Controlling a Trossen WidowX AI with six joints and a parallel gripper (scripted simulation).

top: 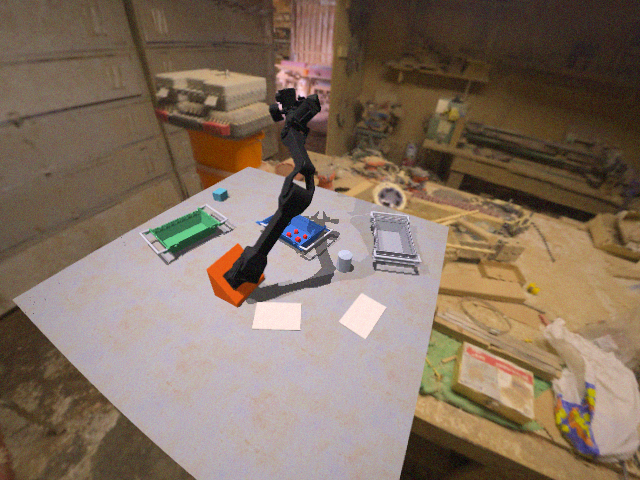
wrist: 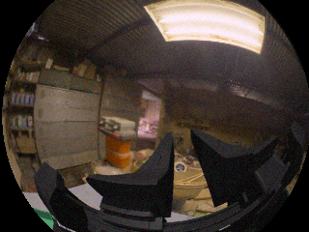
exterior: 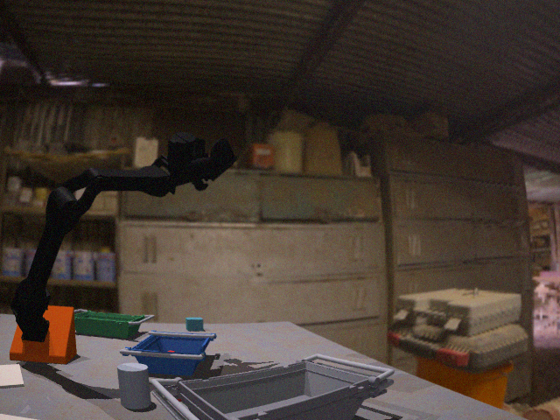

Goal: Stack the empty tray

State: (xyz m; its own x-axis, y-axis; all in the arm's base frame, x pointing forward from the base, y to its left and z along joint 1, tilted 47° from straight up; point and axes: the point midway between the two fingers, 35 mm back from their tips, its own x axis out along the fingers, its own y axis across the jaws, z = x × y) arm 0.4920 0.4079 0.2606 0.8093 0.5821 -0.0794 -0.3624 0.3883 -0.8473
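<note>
The green tray is 43 cm behind my gripper tip, 28 cm to the left of it and 49 cm below it. Also, from my gripper tip: teal block: 11 cm behind, 41 cm to the left, 52 cm below; red block: 16 cm behind, 35 cm to the right, 53 cm below; grey cylinder: 23 cm behind, 38 cm to the right, 50 cm below.
</note>
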